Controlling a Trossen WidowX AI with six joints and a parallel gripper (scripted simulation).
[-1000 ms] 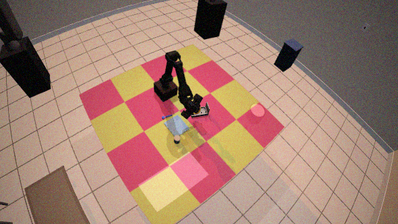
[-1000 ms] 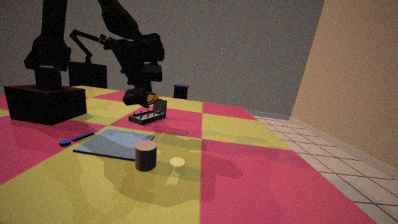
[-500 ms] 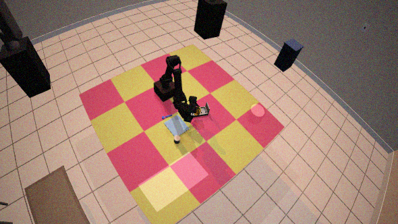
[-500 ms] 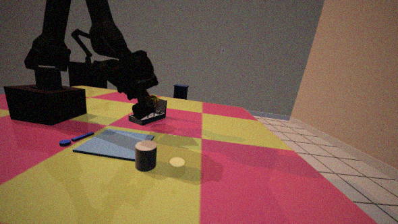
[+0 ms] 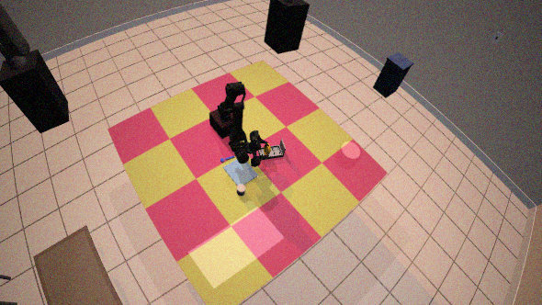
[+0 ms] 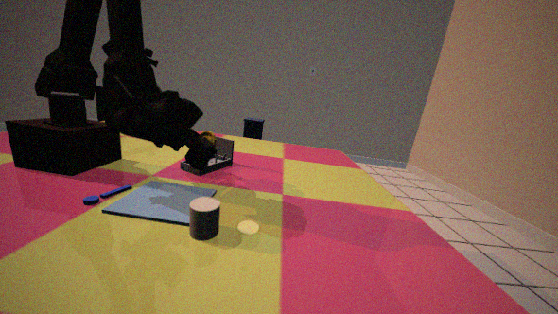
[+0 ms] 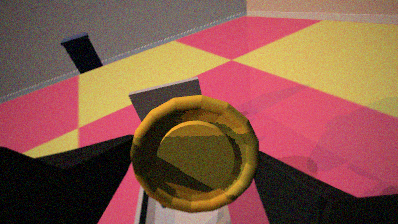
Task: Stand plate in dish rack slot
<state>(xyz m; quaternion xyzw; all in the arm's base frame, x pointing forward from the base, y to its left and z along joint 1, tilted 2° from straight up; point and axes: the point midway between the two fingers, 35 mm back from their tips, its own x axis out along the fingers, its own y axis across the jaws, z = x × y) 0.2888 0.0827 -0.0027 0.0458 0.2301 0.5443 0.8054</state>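
My gripper tip is 10 mm past the dish rack, 30 mm to the right of it and 50 mm above it. Round my gripper tip: yellow plate: 10 mm to the right; blue mat: 10 mm ahead, 180 mm to the right, 70 mm below; blue utensil: 100 mm behind, 210 mm to the right, 70 mm below.
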